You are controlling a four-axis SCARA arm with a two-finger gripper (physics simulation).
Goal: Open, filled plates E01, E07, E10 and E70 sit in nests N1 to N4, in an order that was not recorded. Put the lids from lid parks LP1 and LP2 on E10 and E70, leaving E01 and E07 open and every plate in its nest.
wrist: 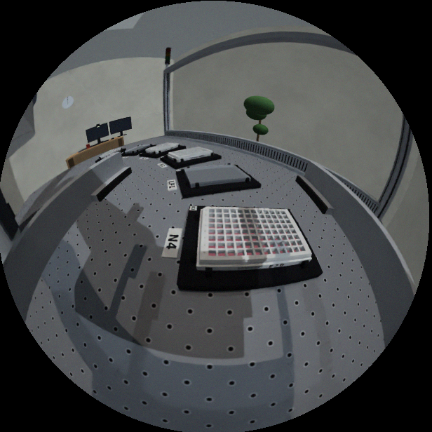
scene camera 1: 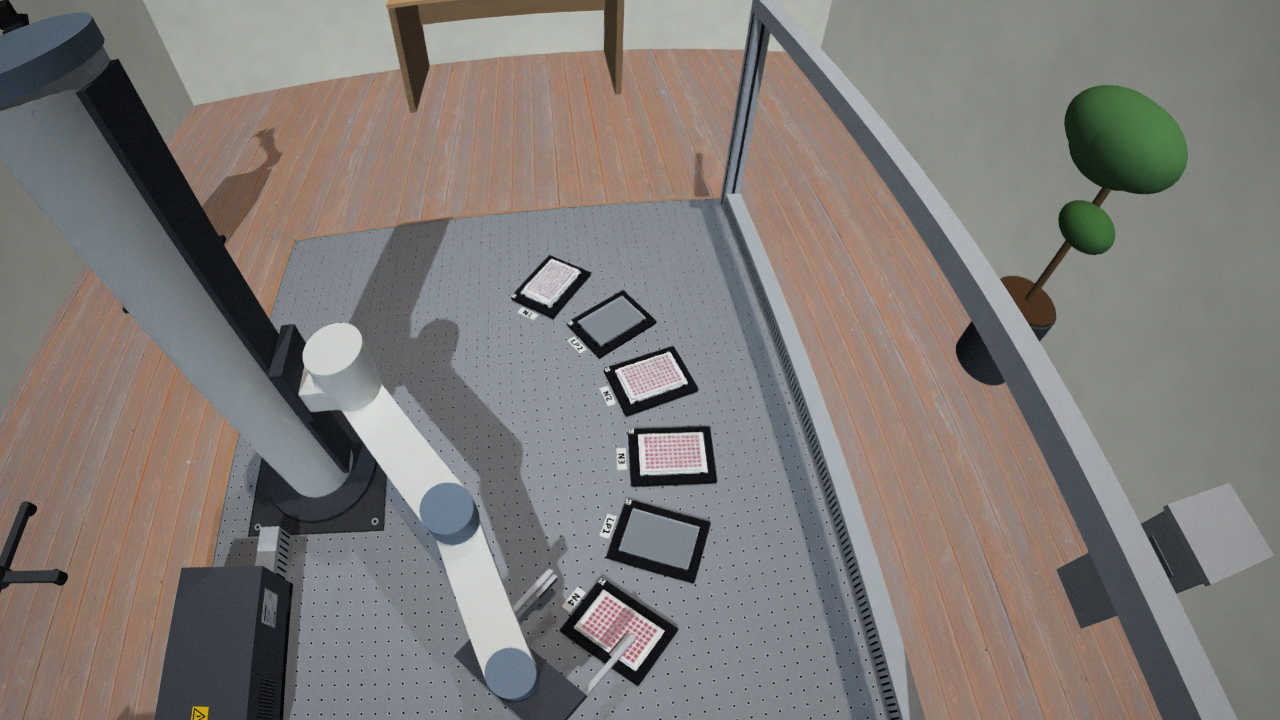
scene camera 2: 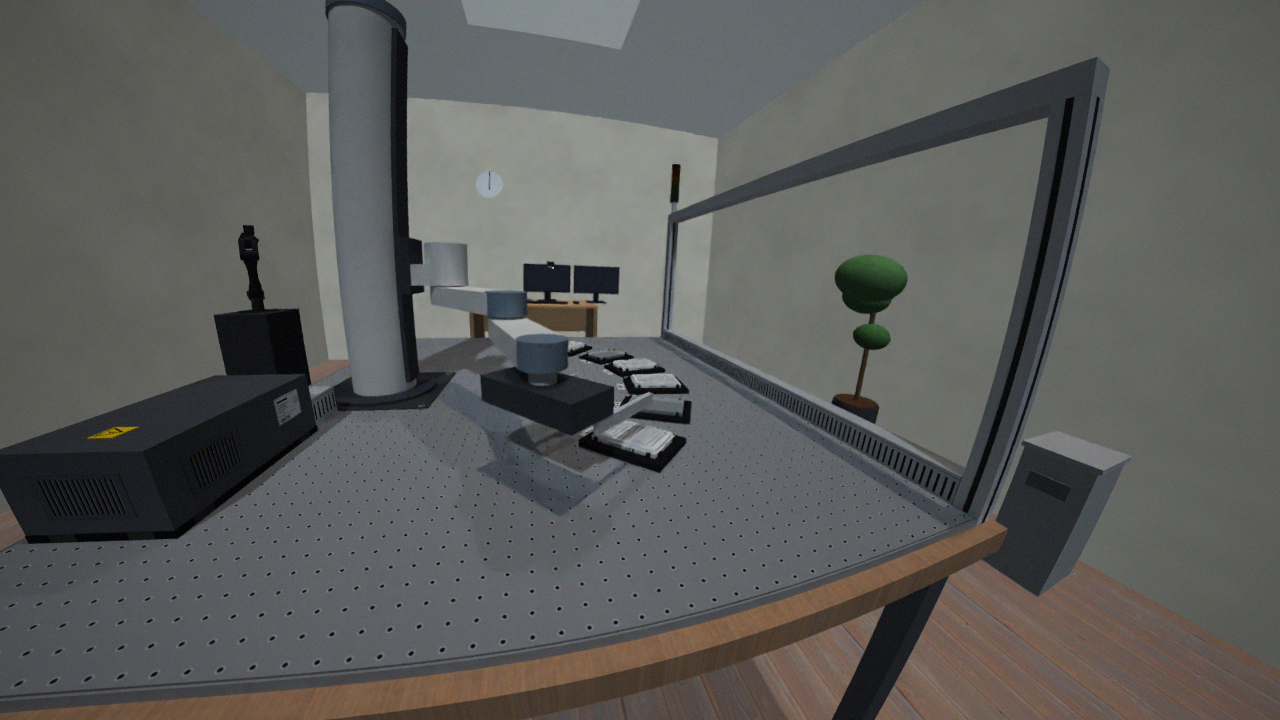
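My gripper is open and empty, held above the table beside nest N4. One finger crosses over the N4 plate in scene view 1. That plate is open, with reddish wells; the marking on its near side is too small to read surely. Open plates also sit in N1, N2 and N3; their names cannot be read. Grey lids lie in LP1 and LP2.
The arm's column and a dark control box stand on the left. A framed guard runs along the right edge. The parks and nests form an arc between them.
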